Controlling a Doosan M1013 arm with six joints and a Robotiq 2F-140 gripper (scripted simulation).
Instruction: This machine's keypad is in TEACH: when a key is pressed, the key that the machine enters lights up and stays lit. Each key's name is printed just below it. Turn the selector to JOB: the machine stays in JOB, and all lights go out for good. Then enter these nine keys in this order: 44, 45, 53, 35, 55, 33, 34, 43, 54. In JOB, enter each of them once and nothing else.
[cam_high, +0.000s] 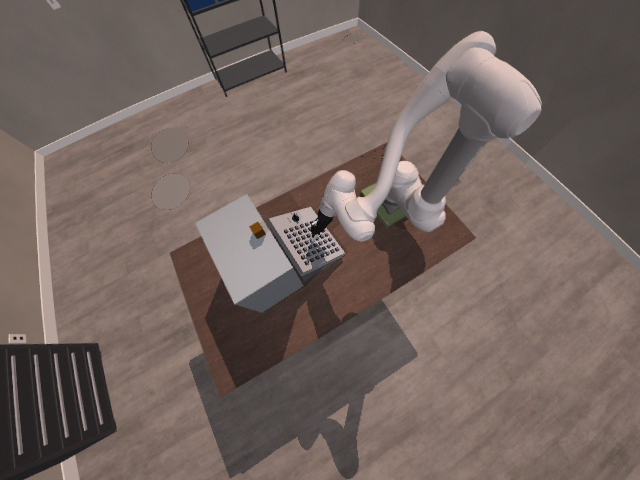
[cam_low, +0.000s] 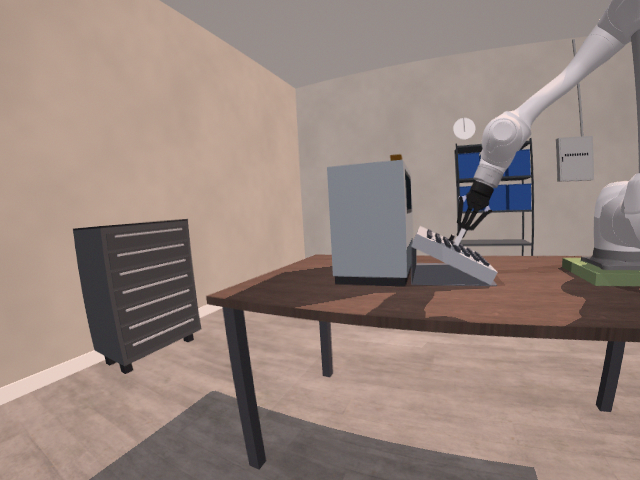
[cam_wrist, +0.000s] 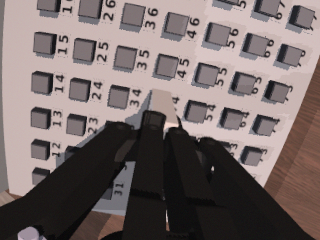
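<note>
My hand is 20 mm short of the key 44 and 30 mm above it. The rest, counted from my hand: black selector knob 20 mm ahead, 160 mm to the right, 20 mm below; then sloped keypad 40 mm ahead, 50 mm to the right, 70 mm below.
</note>
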